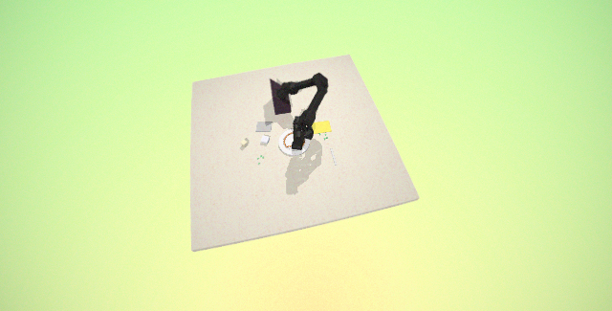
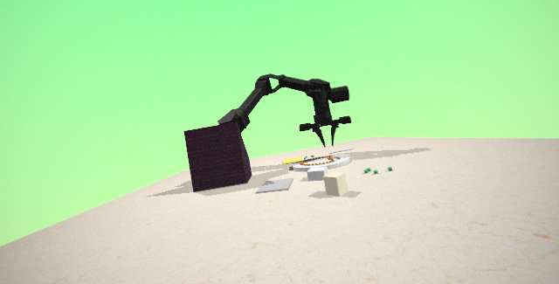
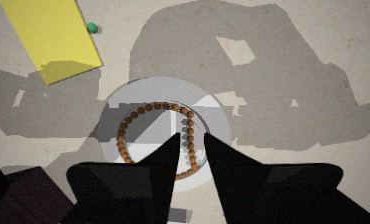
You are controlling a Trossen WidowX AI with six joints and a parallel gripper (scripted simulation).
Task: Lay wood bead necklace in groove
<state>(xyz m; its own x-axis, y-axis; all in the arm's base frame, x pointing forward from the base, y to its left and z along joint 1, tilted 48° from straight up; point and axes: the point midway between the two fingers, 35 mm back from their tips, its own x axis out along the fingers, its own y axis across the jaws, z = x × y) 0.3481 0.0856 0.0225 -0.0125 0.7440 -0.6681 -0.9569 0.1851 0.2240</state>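
The round white bead board lies 50 mm behind my gripper tip, 40 mm below it and 30 mm to the right of it. Also, from my gripper tip: thin white strip: 190 mm to the left, 100 mm ahead, 50 mm below; then yellow card: 160 mm to the left, 130 mm behind, 50 mm below; then grey flat plate: 210 mm to the right, 210 mm behind, 50 mm below.
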